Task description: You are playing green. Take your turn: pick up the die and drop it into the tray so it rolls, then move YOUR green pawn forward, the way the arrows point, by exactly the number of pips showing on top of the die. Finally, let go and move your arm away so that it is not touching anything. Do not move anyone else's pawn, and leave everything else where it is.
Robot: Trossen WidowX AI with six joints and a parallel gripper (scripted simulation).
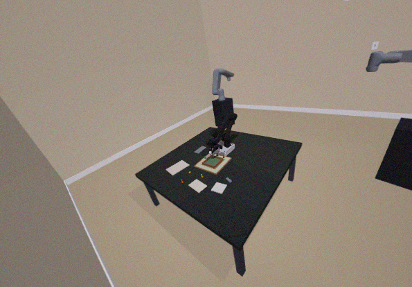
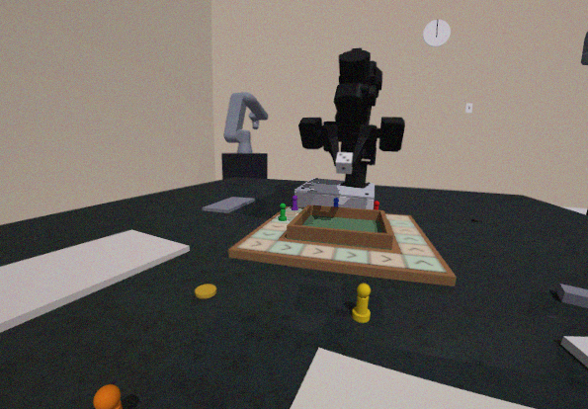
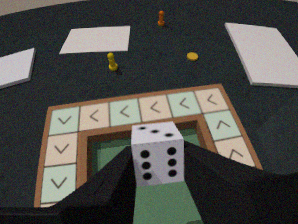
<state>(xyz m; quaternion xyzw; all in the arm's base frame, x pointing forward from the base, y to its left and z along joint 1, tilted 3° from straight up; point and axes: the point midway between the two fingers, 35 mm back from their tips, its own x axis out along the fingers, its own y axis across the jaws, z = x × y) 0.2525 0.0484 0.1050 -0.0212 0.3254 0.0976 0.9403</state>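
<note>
My gripper tip is now right at the white die. From my gripper tip the other things lie so: red pawn (13 cm behind, 3 cm to the left, 10 cm below); then green pawn (12 cm to the right, 10 cm below); then blue pawn (11 cm behind, 5 cm to the right, 10 cm below).
</note>
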